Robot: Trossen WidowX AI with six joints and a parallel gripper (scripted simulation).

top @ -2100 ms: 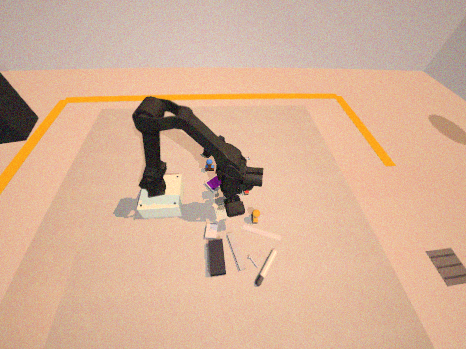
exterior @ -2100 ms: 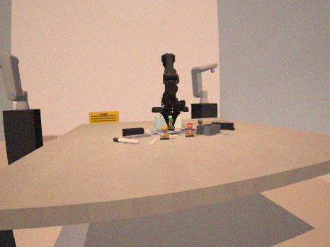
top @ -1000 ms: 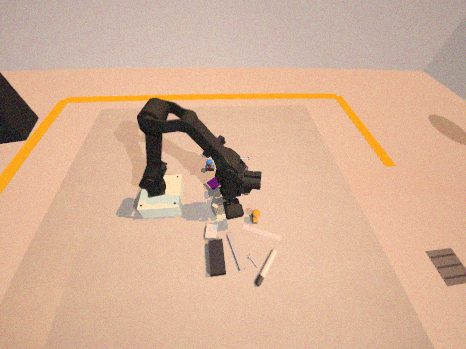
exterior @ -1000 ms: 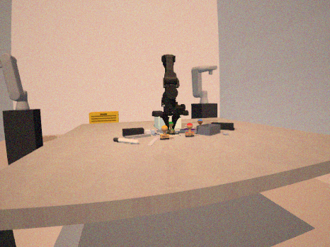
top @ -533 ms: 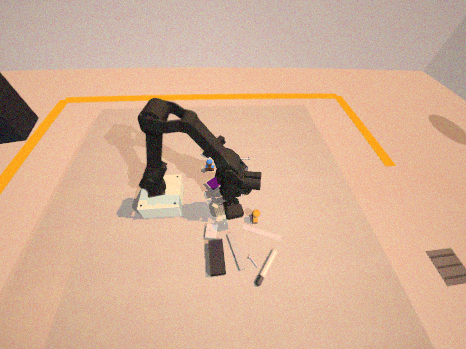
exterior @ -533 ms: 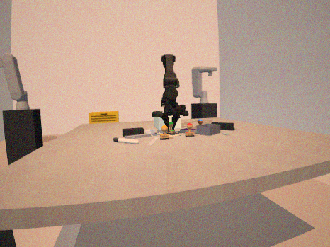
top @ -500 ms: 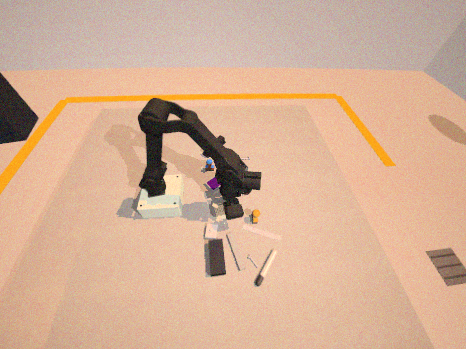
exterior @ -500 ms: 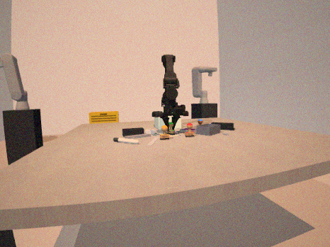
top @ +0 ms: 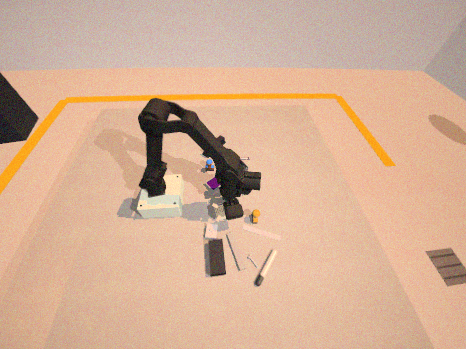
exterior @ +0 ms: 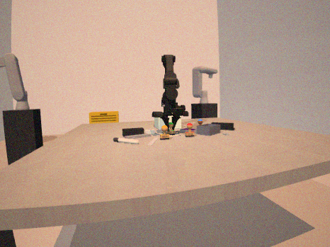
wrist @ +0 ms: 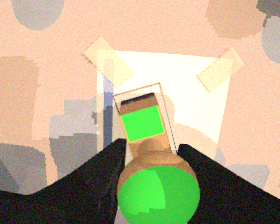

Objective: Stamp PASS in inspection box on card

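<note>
Now: the green-knobbed stamp right at my gripper tip. The rest, counted from my gripper tip: orange-knobbed stamp (90 mm ahead, 70 mm to the right); inspection card (20 mm below, 10 mm to the right, 10 mm behind); red-knobbed stamp (90 mm ahead, 60 mm to the left).
</note>
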